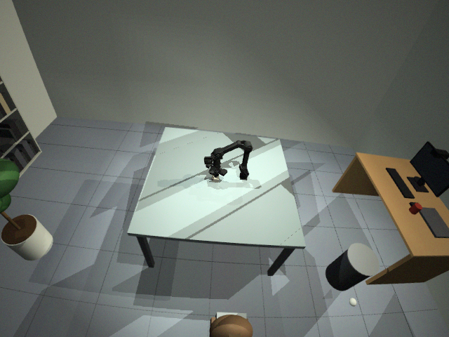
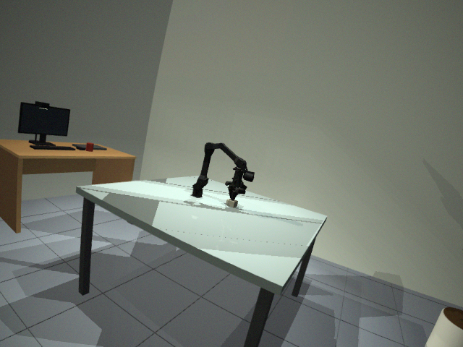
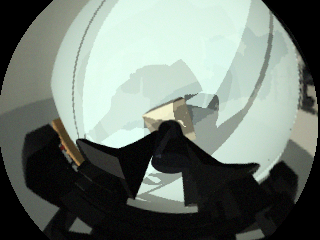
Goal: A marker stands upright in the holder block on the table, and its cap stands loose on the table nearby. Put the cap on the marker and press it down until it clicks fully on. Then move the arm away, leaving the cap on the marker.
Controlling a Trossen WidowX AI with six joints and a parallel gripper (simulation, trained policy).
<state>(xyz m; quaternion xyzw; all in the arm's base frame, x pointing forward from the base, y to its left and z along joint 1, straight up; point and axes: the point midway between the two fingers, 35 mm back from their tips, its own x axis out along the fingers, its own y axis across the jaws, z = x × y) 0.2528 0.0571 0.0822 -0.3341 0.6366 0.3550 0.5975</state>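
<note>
Now: the dark marker cap 2 cm above my gripper tip. The rest, counted from my gripper tip: holder block: 1 cm to the left, 3 cm below.
</note>
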